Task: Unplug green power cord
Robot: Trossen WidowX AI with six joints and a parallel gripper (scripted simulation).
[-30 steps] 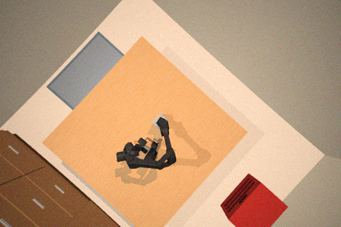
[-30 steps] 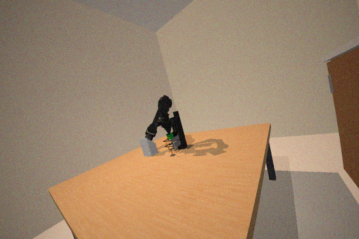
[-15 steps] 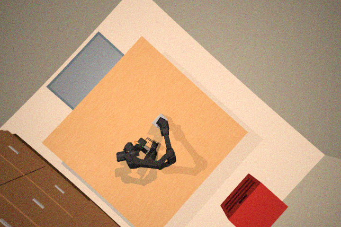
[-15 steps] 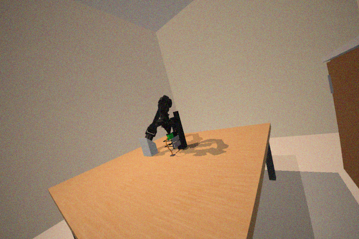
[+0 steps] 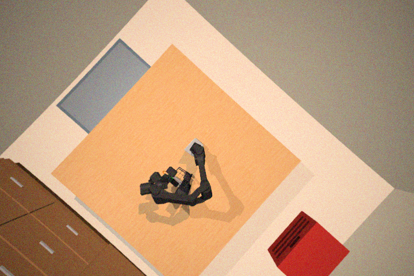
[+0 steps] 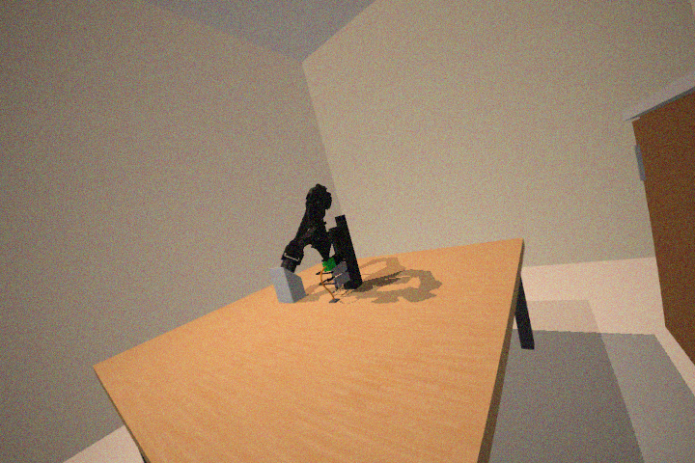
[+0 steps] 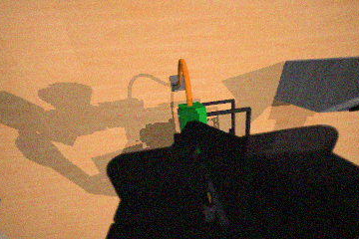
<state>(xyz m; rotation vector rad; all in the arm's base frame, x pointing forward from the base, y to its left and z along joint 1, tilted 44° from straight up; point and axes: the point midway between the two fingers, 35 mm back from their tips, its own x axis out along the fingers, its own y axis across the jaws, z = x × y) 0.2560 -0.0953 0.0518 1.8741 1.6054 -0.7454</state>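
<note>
Right now the green plug is 3 cm to the left of my gripper tip and 1 cm below it.
</note>
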